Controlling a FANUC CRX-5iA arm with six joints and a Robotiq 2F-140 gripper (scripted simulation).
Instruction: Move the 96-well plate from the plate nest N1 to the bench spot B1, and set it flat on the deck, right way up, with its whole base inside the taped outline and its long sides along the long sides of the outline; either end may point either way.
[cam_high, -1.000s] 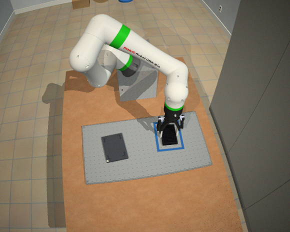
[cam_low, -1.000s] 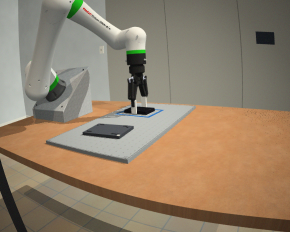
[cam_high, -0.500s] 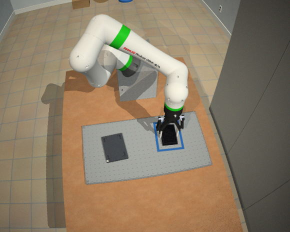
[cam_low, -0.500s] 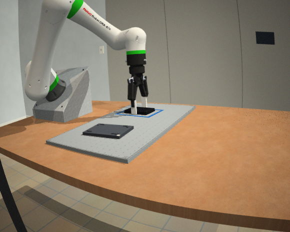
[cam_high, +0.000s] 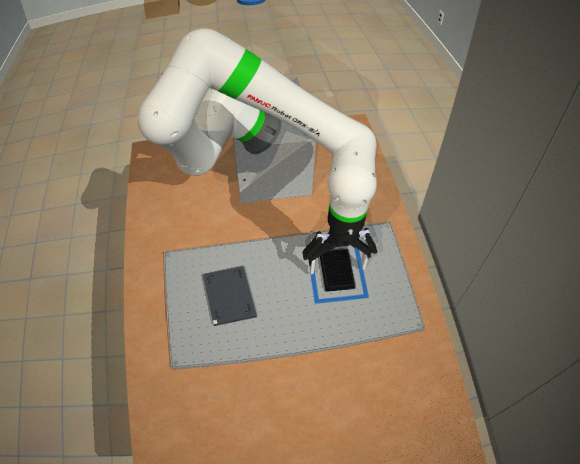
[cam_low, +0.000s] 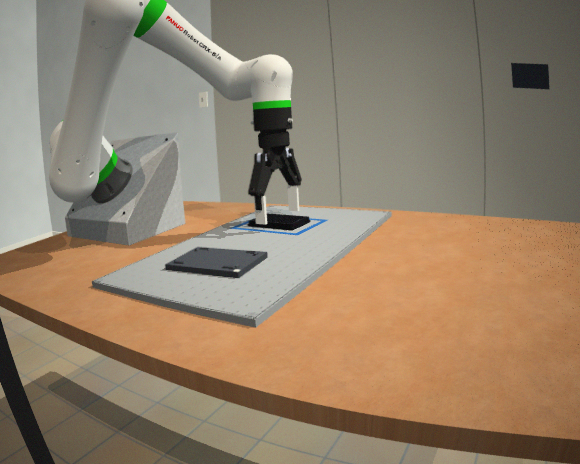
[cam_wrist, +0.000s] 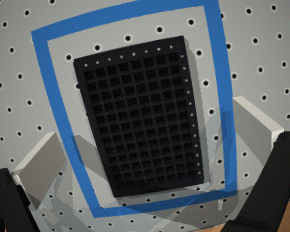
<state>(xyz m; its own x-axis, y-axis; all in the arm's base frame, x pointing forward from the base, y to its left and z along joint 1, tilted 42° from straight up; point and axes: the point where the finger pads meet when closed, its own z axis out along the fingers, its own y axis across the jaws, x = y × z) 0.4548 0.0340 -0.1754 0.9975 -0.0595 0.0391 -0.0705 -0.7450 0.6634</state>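
Right now the black 96-well plate is 20 mm below my hand. The rest, counted from my hand: dark plate nest N1 (30 mm ahead, 310 mm to the right, 20 mm below).
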